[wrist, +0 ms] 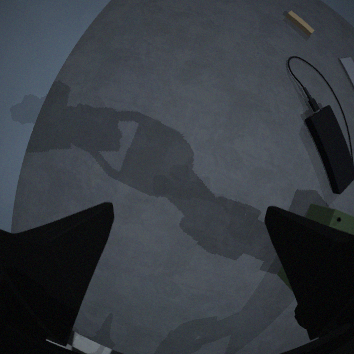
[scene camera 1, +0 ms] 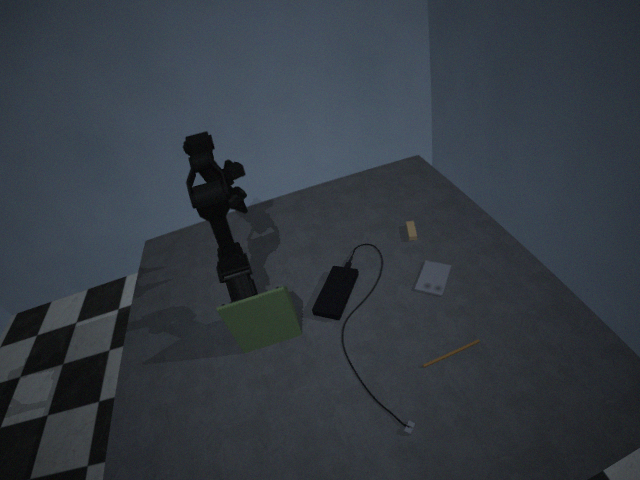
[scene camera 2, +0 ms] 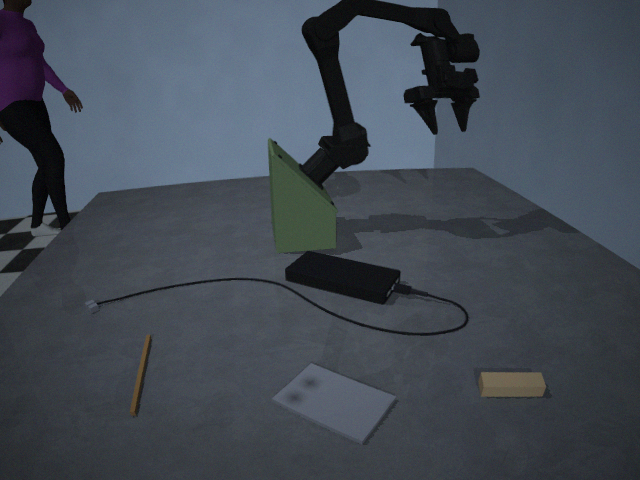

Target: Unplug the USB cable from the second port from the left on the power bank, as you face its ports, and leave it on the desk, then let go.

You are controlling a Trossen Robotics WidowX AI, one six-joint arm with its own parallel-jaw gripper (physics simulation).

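Where they show: gripper, fingertip midpoint: [wrist: 192,213] [scene camera 1: 240,206] [scene camera 2: 450,133]; arm's base at its link origin: [scene camera 1: 244,299] [scene camera 2: 310,176].
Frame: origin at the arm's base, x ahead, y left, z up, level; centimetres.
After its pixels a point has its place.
Observation:
The black power bank [scene camera 1: 336,292] {x 24.4, y 2.6, z -9.4 cm} [scene camera 2: 342,276] {x 26.7, y 3.7, z -9.3 cm} [wrist: 331,150] {x 23.0, y 5.7, z -9.3 cm} lies flat on the desk. The black USB plug [scene camera 1: 348,264] {x 30.4, y 13.2, z -10.0 cm} [scene camera 2: 403,288] {x 30.6, y 13.1, z -10.0 cm} [wrist: 313,104] {x 29.8, y 13.3, z -10.1 cm} sits in its port end. The ports are too small to tell which one holds it. The dark cable [scene camera 1: 341,335] {x 22.9, y -11.0, z -11.1 cm} [scene camera 2: 423,334] {x 41.5, y 13.6, z -11.3 cm} loops back past the power bank to a small white end piece [scene camera 1: 409,426] {x 31.6, y -38.8, z -10.7 cm} [scene camera 2: 92,305] {x 32.1, y -38.5, z -10.5 cm} on the desk. My gripper [scene camera 2: 449,132] {x 2.1, y 30.0, z 10.0 cm} [wrist: 192,213] {x 2.1, y 30.0, z 10.0 cm} is open and empty, high above the desk and well away from the plug. In the wrist view the power bank is up and right of the fingers.
The green arm base [scene camera 1: 261,320] {x 4.2, y -8.0, z -0.6 cm} [scene camera 2: 305,222] {x 11.9, y -1.6, z -5.6 cm} stands beside the power bank. A tan block [scene camera 1: 411,230] {x 54.3, y 20.9, z -9.9 cm} [scene camera 2: 511,384] {x 55.4, y 21.1, z -9.9 cm} [wrist: 301,23] {x 53.5, y 21.5, z -9.9 cm}, a pale flat slab [scene camera 1: 433,277] {x 52.9, y -0.3, z -11.0 cm} [scene camera 2: 336,403] {x 53.8, y 0.1, z -10.9 cm} and an orange stick [scene camera 1: 451,353] {x 47.2, y -25.0, z -10.9 cm} [scene camera 2: 141,374] {x 48.3, y -24.6, z -11.0 cm} lie on the desk. A person [scene camera 2: 23,67] stands beyond the desk.

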